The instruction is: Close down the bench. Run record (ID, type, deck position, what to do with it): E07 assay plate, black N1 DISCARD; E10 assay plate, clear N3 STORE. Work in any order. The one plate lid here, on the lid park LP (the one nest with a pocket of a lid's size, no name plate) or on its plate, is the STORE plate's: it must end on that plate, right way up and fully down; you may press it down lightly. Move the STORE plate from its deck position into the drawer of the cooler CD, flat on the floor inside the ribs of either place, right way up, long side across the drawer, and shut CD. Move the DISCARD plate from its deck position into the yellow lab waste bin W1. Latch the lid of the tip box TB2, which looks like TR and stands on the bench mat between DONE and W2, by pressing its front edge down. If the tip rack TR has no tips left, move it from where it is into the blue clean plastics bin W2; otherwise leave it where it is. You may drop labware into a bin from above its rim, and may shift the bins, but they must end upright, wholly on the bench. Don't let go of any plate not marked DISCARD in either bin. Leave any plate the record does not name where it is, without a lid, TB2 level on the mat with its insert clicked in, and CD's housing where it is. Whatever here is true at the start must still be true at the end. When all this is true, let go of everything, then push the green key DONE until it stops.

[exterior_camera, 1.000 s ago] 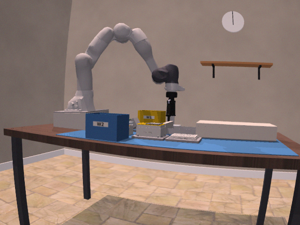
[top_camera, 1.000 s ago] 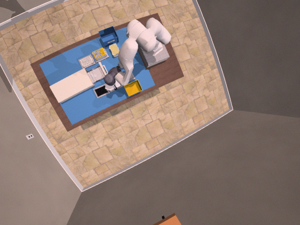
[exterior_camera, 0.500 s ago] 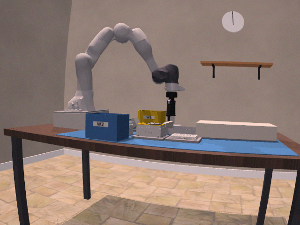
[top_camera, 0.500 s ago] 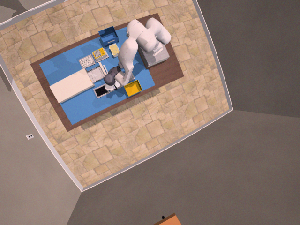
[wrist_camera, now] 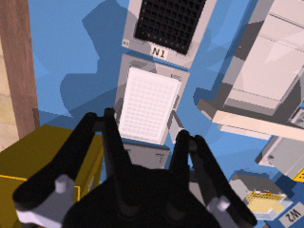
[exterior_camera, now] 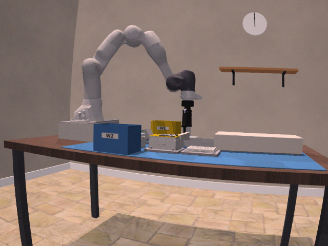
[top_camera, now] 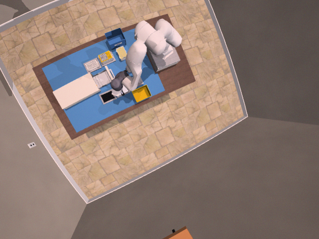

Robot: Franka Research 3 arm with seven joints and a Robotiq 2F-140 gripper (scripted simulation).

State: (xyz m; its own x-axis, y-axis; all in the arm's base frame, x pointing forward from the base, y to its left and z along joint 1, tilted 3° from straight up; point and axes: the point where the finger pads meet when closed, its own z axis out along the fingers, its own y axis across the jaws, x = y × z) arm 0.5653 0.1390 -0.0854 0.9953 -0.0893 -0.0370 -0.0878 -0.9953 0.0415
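My hand is 2 cm above the white plate lid. Round my hand: nest N1: 17 cm ahead, 1 cm to the right, 5 cm below; then grey nest N3: 5 cm below; then black plate: 17 cm ahead, 1 cm to the right, 3 cm below.
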